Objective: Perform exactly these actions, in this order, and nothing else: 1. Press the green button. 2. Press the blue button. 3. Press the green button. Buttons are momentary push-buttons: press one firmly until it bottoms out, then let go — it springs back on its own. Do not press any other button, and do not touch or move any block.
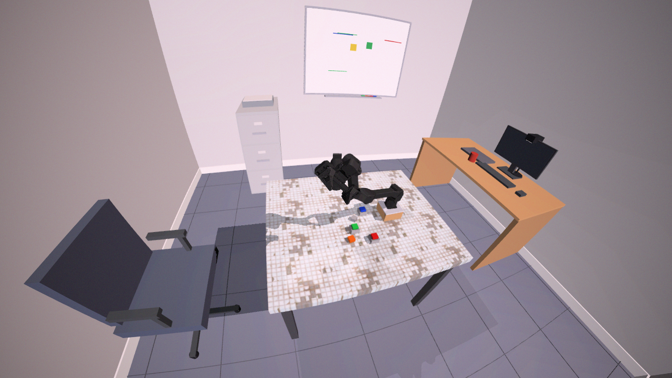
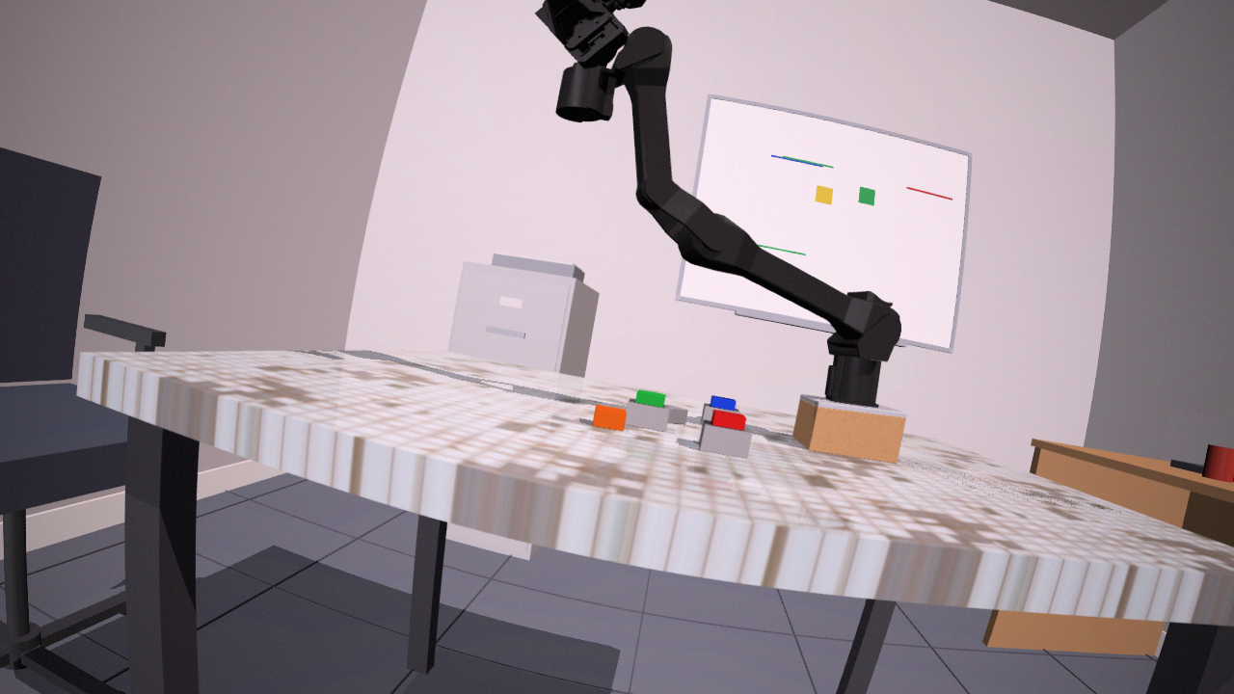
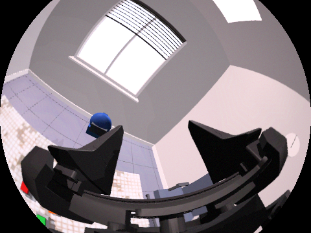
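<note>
My gripper tip is now 17 cm past the green button, 21 cm to the left of it and 42 cm above it. From my gripper tip the other things lie so: orange block (14 cm behind, 15 cm to the right, 44 cm below); then small grey block (19 cm behind, 29 cm to the right, 44 cm below); then red button (26 cm behind, 13 cm to the right, 42 cm below).
</note>
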